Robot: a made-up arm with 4 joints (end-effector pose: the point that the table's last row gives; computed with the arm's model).
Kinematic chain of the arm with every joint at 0, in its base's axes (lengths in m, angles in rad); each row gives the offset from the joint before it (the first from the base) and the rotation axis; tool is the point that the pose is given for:
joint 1: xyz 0 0 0.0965 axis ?
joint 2: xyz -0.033 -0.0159 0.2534 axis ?
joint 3: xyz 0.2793 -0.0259 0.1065 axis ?
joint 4: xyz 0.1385 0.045 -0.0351 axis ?
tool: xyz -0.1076 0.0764 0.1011
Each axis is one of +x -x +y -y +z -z.
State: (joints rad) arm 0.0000 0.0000 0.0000 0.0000
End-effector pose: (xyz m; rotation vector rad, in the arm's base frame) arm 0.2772 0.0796 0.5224 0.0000 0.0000 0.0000
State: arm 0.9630 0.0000 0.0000 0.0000
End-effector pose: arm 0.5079 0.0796 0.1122 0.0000 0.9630 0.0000
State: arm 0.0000 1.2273 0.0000 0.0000
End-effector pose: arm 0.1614 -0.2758 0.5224 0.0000 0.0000 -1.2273
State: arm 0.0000 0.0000 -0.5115 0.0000
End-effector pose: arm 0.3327 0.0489 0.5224 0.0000 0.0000 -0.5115
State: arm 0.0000 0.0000 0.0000 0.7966
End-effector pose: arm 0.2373 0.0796 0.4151 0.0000 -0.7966 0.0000
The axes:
joint 1: +y
joint 2: -z
joint 3: +z
joint 4: -y

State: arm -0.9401 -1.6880 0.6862 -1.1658
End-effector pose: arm -0.5278 0.3084 0.1597 -2.0652 0.1081 1.1766
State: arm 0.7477 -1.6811 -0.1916 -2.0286
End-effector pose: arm 0.1560 0.5502 0.4655 -1.1744 2.0965 1.5759
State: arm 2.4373 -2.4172 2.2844 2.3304
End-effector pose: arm 0.1948 0.0480 0.0296 -1.0874 0.0836 1.1493
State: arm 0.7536 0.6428 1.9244 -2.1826
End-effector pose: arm 0.3444 0.1019 0.2599 -1.1701 2.3819 1.3491
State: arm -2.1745 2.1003 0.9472 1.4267
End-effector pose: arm -0.1485 -0.2156 -0.0984 -0.5593 2.2930 1.4255
